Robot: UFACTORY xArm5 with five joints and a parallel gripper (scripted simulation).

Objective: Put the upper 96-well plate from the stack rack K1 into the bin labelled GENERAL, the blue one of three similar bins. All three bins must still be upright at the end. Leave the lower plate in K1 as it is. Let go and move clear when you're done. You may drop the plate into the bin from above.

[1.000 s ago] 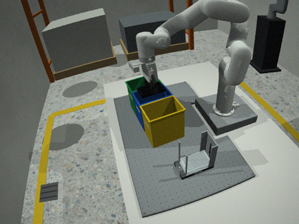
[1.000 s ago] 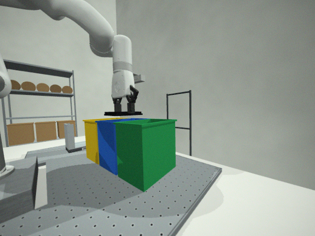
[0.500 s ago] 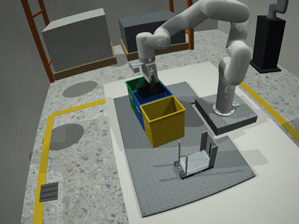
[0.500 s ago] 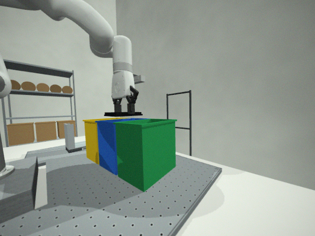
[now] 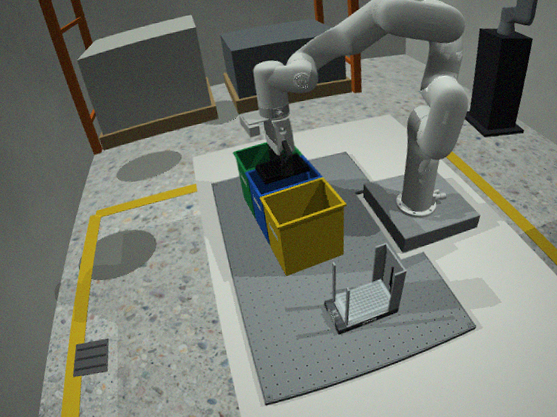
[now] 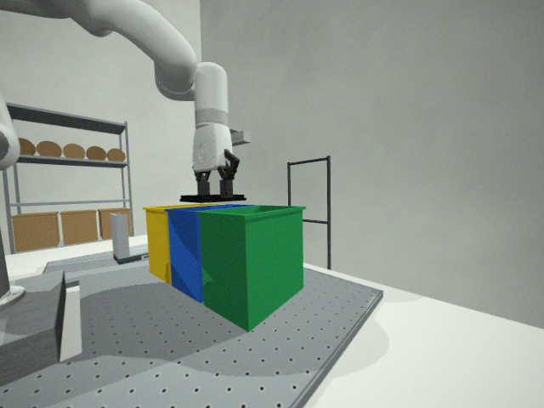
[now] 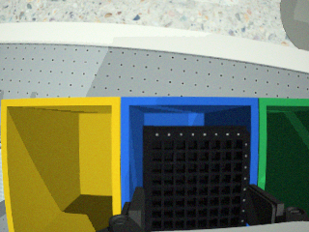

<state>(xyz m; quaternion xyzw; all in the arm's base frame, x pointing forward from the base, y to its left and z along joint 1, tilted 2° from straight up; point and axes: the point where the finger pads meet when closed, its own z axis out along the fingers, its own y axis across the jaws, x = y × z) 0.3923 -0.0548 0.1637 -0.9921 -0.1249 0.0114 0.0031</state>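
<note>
The black 96-well plate lies 10 mm below my hand. From my hand the other things lie so: green bin 30 mm ahead, 130 mm to the right, 120 mm below; blue bin 120 mm below; yellow bin 30 mm behind, 130 mm to the left, 120 mm below.
</note>
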